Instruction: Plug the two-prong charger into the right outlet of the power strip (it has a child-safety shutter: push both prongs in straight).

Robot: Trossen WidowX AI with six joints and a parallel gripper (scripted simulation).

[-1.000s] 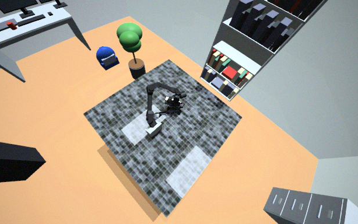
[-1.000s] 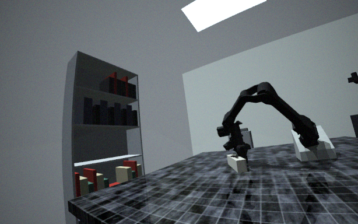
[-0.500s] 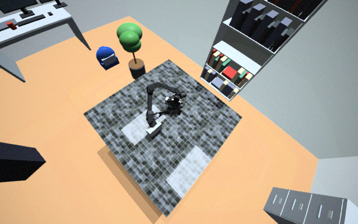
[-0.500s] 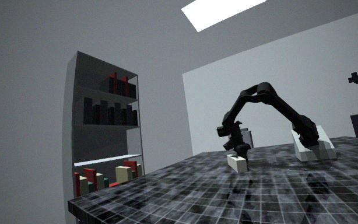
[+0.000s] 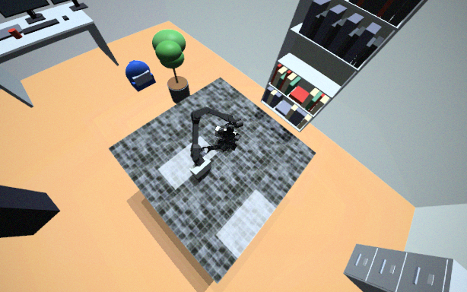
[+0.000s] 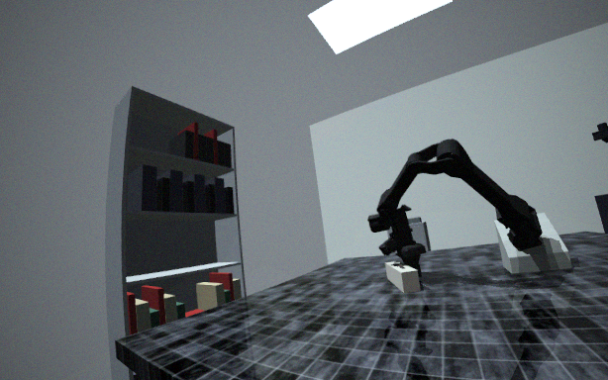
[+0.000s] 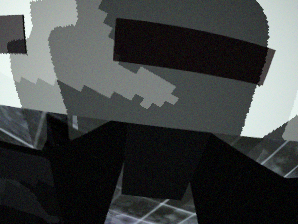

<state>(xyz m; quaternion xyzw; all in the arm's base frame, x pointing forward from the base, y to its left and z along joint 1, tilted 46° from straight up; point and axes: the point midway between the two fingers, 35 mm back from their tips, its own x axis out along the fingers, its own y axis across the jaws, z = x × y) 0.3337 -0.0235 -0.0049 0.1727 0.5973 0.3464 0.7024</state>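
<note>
The two-prong charger lies 20 mm ahead of my gripper tip and 10 mm above it.
</note>
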